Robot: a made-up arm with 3 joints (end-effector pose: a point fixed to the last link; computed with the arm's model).
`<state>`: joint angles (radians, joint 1 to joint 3).
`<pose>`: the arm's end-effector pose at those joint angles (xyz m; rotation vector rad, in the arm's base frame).
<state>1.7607 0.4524 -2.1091</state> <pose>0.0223 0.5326 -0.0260 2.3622 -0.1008 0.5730</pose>
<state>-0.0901 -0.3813 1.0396</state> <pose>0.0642 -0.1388 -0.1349 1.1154 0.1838 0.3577</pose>
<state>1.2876 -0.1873 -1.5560</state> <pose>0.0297 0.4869 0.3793 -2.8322 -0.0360 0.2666</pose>
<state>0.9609 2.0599 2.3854</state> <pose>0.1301 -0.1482 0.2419 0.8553 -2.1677 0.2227</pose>
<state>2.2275 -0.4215 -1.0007</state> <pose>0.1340 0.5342 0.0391 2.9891 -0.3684 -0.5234</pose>
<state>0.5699 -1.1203 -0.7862</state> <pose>0.3089 0.1062 0.4631 -1.2026 -0.1298 1.1953</pose>
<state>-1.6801 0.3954 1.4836</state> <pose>-0.0064 0.2200 0.0435 -3.0591 -0.0601 0.6099</pose>
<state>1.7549 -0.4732 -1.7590</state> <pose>0.0272 0.5615 0.0225 2.6997 0.0014 -0.6624</pose>
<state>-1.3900 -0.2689 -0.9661</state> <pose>0.0922 -0.4899 -0.1711 0.4213 -0.2503 0.1037</pose>
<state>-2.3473 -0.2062 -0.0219</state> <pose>0.0920 0.2384 -0.3007 2.3153 -0.2418 0.0983</pose>
